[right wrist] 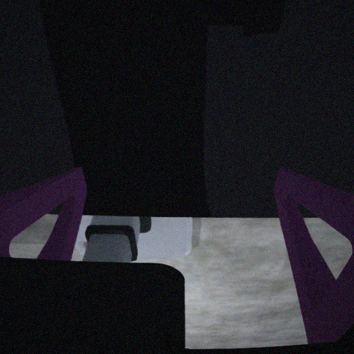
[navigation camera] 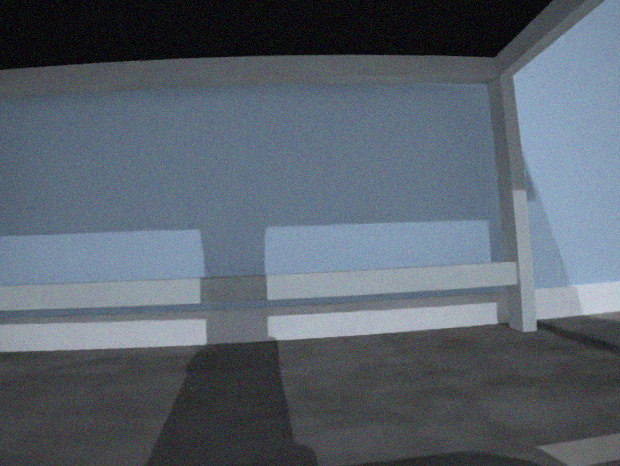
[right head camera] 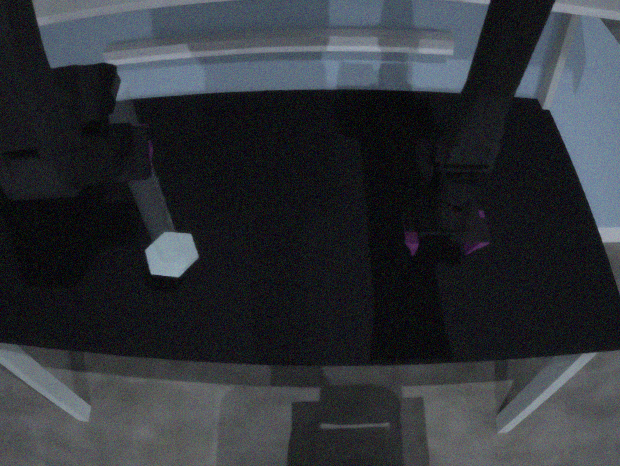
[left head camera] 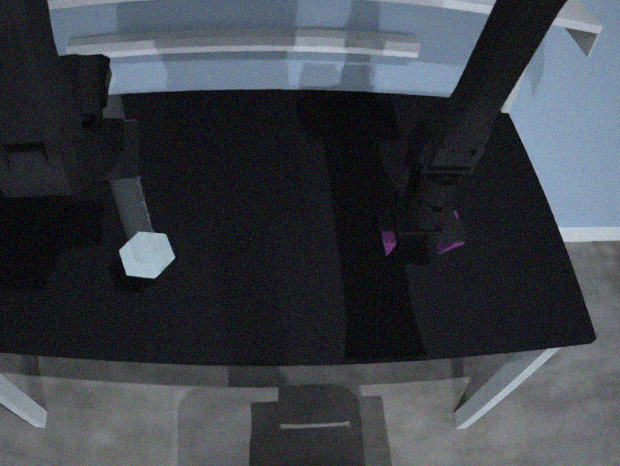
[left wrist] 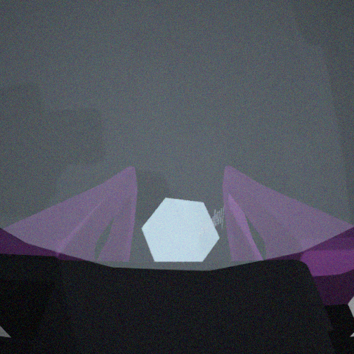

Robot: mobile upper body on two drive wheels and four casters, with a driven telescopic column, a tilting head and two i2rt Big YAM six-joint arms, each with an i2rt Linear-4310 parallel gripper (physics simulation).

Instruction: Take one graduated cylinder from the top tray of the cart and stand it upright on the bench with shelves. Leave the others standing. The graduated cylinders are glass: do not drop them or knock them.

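Frame: origin at the left arm's base, x ahead, y left, z up, level; metres.
Seen in the pictures: left gripper, between the fingertips: (right head camera: 136,150); right gripper, between the fingertips: (right head camera: 439,252) (left head camera: 412,251).
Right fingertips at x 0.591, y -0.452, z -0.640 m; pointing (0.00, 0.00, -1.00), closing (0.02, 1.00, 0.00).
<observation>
A point is followed by its place in that frame.
My left gripper (left head camera: 127,150) {y -0.002, x 0.590, z -0.378 m} (right head camera: 145,155) {y -0.002, x 0.590, z -0.378 m} (left wrist: 180,170) is shut on a clear glass graduated cylinder. Its tube (left head camera: 134,207) {y -0.014, x 0.554, z -0.461 m} (right head camera: 154,207) {y -0.015, x 0.555, z -0.461 m} runs from the fingers to a pale hexagonal base (left head camera: 146,254) {y -0.011, x 0.549, z -0.568 m} (right head camera: 171,254) (left wrist: 180,230). The cylinder looks roughly upright over the left part of the black bench top (left head camera: 250,310) {y -0.168, x 0.554, z -0.763 m} (right head camera: 300,320) {y -0.209, x 0.531, z -0.763 m}; a dark shadow lies close by the base. I cannot tell whether the base touches the bench. My right gripper (left head camera: 420,246) {y -0.452, x 0.591, z -0.640 m} (right head camera: 444,245) {y -0.452, x 0.591, z -0.640 m} (right wrist: 180,178) is open and empty over the right part of the bench. The cart and the other cylinders do not show.
A white rail (left head camera: 240,48) {y -0.144, x 1.175, z -0.604 m} (right head camera: 280,48) {y -0.159, x 1.174, z -0.600 m} runs behind the bench, before a blue wall (left head camera: 591,165) {y -1.417, x 1.230, z -1.047 m}. White bench legs (left head camera: 506,390) {y -0.827, x 0.464, z -1.137 m} (right head camera: 546,393) {y -0.826, x 0.464, z -1.123 m} show at the front. In the navigation camera, a white leg (navigation camera: 524,250) {y -0.848, x 1.106, z -1.318 m} stands at the right. A pale base plate (right wrist: 167,237) shows in the right wrist view.
</observation>
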